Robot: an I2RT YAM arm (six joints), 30 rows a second.
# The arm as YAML. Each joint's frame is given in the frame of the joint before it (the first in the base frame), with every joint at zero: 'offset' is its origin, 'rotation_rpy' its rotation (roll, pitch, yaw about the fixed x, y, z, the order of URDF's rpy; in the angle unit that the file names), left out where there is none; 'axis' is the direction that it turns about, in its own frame. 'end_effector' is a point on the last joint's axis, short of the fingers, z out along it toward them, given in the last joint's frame.
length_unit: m
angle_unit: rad
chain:
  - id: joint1
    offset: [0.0, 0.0, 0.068]
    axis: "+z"
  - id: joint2
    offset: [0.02, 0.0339, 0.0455]
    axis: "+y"
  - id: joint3
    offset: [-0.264, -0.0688, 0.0]
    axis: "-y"
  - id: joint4
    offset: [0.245, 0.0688, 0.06]
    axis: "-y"
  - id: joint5
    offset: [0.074, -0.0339, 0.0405]
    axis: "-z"
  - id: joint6
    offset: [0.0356, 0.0, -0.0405]
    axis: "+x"
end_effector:
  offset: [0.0, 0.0, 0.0]
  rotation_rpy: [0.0, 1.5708, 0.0]
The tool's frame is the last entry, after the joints.
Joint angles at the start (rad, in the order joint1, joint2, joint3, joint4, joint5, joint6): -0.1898 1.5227 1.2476 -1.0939 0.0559 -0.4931
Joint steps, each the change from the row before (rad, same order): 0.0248 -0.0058 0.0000 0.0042 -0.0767 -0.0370; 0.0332 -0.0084 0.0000 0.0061 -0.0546 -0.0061; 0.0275 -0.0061 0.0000 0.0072 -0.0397 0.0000; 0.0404 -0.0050 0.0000 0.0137 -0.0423 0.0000; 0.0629 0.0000 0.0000 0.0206 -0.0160 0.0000; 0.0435 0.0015 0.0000 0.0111 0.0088 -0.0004; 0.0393 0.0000 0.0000 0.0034 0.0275 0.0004; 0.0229 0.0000 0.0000 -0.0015 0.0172 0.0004; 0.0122 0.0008 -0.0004 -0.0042 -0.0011 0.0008
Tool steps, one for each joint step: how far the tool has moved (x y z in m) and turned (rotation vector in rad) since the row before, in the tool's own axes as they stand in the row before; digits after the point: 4 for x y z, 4 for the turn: -0.0044 0.0085 -0.0022 -0.0662 -0.0491 -0.0611; -0.0054 0.0099 -0.0023 -0.0467 -0.0425 -0.0392; -0.0047 0.0079 -0.0013 -0.0341 -0.0327 -0.0279; -0.0071 0.0108 -0.0003 -0.0382 -0.0380 -0.0413; -0.0104 0.0149 0.0025 -0.0228 -0.0256 -0.0632; -0.0067 0.0097 0.0024 -0.0017 -0.0038 -0.0432; -0.0051 0.0087 0.0017 0.0128 0.0103 -0.0373; -0.0027 0.0052 0.0008 0.0069 0.0091 -0.0212; -0.0013 0.0032 0.0007 -0.0074 0.0035 -0.0102
